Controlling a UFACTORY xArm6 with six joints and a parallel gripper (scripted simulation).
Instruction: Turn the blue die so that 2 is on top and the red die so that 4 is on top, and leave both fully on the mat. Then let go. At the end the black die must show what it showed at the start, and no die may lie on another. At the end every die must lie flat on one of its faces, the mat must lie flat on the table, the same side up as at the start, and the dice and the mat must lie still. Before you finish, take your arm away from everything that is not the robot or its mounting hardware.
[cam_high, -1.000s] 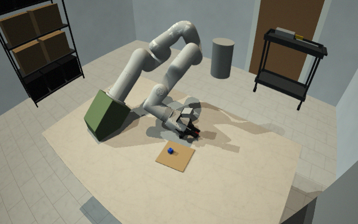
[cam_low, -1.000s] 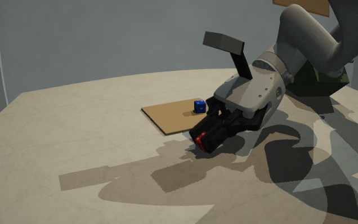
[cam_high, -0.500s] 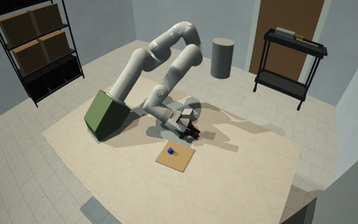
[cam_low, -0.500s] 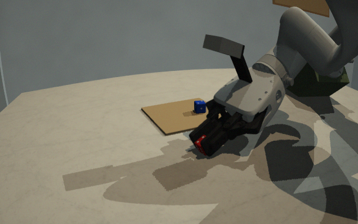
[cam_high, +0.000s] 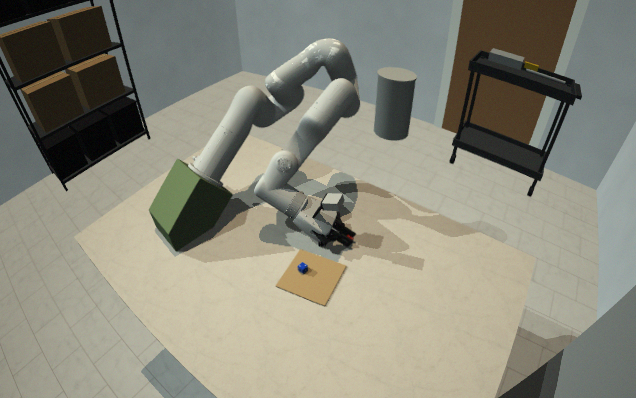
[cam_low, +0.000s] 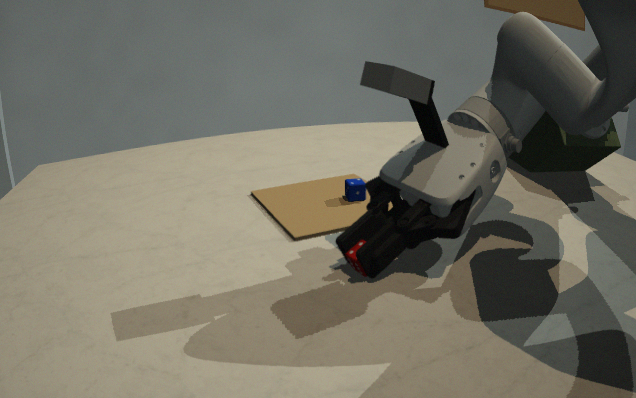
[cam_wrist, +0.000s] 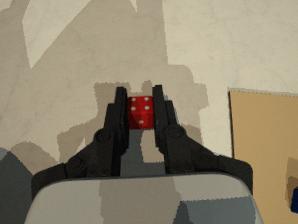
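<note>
The red die lies 1 cm below my hand and 1 cm ahead of it. From my hand the other things lie so: blue die 16 cm to the right, 2 cm behind, 1 cm below; tan mat 15 cm to the right, 2 cm below, 1 cm ahead; black die 5 cm to the right, 5 cm behind, 1 cm below.
</note>
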